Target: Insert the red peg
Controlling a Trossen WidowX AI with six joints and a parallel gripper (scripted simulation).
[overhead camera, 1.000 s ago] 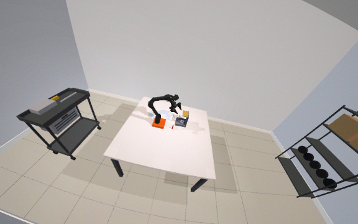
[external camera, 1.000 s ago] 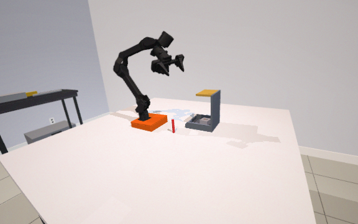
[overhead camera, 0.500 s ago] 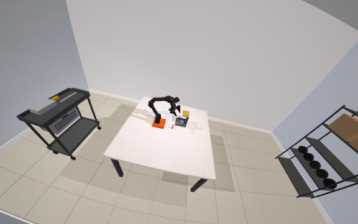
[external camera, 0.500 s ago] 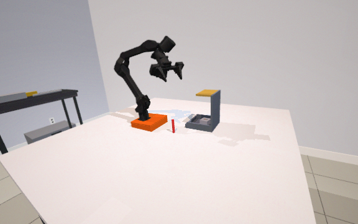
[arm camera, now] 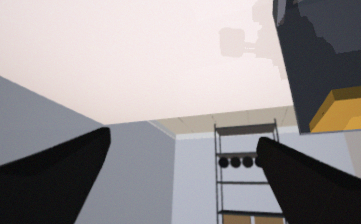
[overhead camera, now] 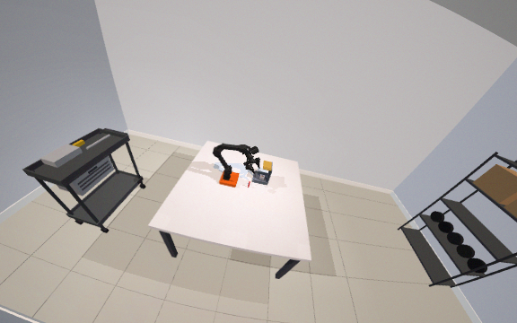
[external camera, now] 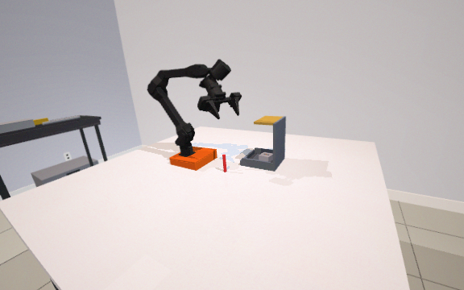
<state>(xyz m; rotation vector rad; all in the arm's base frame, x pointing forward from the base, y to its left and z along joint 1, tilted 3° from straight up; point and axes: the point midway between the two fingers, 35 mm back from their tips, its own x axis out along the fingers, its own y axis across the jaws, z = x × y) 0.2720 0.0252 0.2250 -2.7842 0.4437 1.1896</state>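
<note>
My gripper tip is 21 cm above the red peg and 4 cm past it. Round my gripper tip: yellow roof (19 cm to the left, 8 cm ahead, 4 cm below); then box wall (19 cm to the left, 14 cm below, 12 cm ahead).
</note>
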